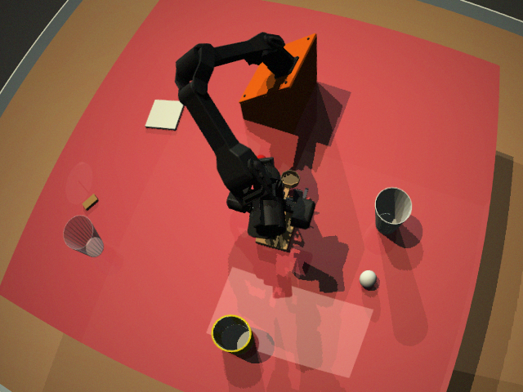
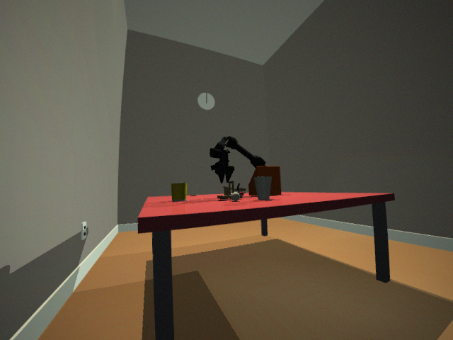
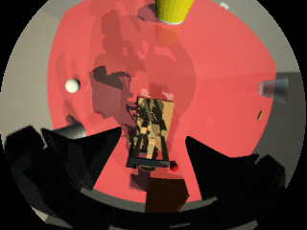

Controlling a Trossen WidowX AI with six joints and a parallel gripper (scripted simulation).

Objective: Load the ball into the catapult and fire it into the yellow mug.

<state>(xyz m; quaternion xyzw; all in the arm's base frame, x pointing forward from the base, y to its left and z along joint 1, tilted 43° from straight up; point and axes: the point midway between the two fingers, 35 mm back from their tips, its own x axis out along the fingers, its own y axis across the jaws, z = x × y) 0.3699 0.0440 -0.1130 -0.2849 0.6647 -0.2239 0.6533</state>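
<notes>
My gripper tip is 17 cm past the red ball, 11 cm to the left of it and 8 cm above it. Round my gripper tip: white ball (26 cm to the left, 8 cm below, 3 cm ahead); then wooden catapult (7 cm behind, 5 cm below, 1 cm to the left); then yellow mug (29 cm ahead, 7 cm below, 2 cm to the left).
</notes>
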